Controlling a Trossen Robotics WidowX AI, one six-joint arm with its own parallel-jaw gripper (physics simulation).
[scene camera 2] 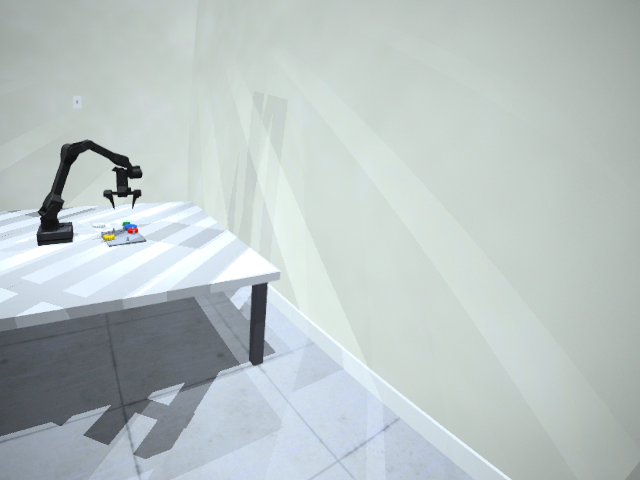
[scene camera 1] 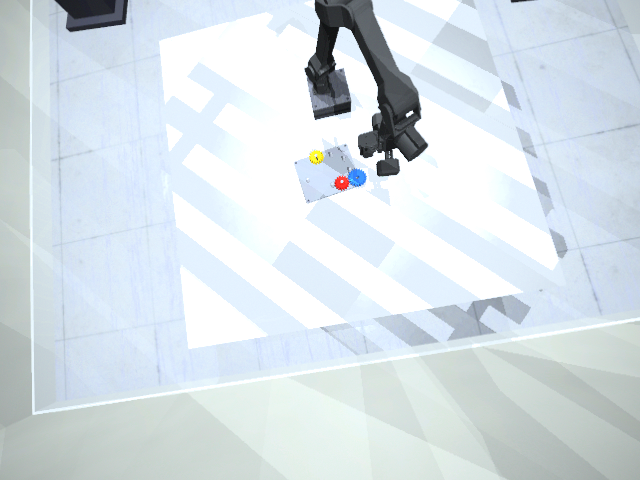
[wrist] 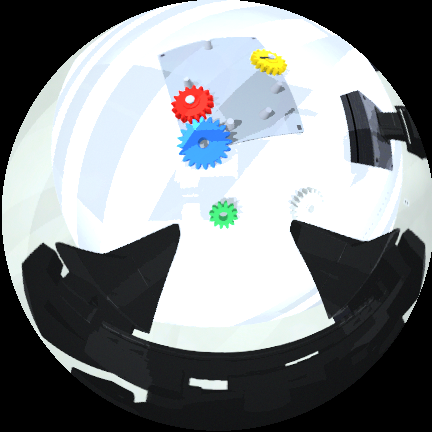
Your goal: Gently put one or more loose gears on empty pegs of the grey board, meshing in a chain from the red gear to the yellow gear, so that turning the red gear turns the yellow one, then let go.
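Frame: origin at the arm's base, x left, y back, z up, level; millimetres.
Seen in the pictures: gripper, fingertip midpoint: (scene camera 2: 123,209) (scene camera 1: 380,157) (wrist: 236,227); arm's base, link origin: (scene camera 2: 50,229) (scene camera 1: 321,86).
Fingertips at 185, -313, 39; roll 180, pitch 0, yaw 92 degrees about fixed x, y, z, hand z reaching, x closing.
Observation:
Pixels of each thing's middle, then the offset from my fingertips to it, as dx, dy, dz. "spot": a spot on its surface instead. Level surfaces: height alone.
- grey board, body centre: (wrist: 231,71) (scene camera 1: 326,170) (scene camera 2: 121,234) -182, +3, -80
- red gear, surface spot: (wrist: 199,108) (scene camera 1: 345,179) spot: -116, -36, -72
- yellow gear, body centre: (wrist: 268,60) (scene camera 1: 316,156) (scene camera 2: 108,237) -217, +59, -78
- blue gear, body centre: (wrist: 203,143) (scene camera 1: 357,177) (scene camera 2: 130,227) -72, -32, -79
- green gear, body centre: (wrist: 222,213) (scene camera 2: 126,223) +25, -9, -87
- white gear, body centre: (wrist: 307,206) (scene camera 2: 98,225) +13, +132, -87
- white table, surface height: dz -95
The grey board (scene camera 1: 320,178) (scene camera 2: 124,241) (wrist: 230,65) holds the red gear (scene camera 1: 341,182) (scene camera 2: 132,230) (wrist: 199,108) and the yellow gear (scene camera 1: 316,157) (scene camera 2: 108,237) (wrist: 276,65) on pegs, wide apart. Several bare pegs stand on it. The blue gear (scene camera 1: 357,177) (scene camera 2: 130,226) (wrist: 216,142) is at the board's corner beside the red gear; its hole shows no peg. The green gear (scene camera 2: 126,223) (wrist: 231,216) and the white gear (scene camera 2: 98,225) (wrist: 303,204) lie off the board; scene camera 1 does not show them. My gripper (scene camera 2: 124,208) (wrist: 236,227) is open and empty, above the table.
The arm's base (scene camera 1: 330,95) (scene camera 2: 54,235) (wrist: 371,130) stands on the white table (scene camera 1: 248,217) (scene camera 2: 217,258) near the yellow gear's side of the board. In scene camera 1, the arm reaches over the table to the right of the board.

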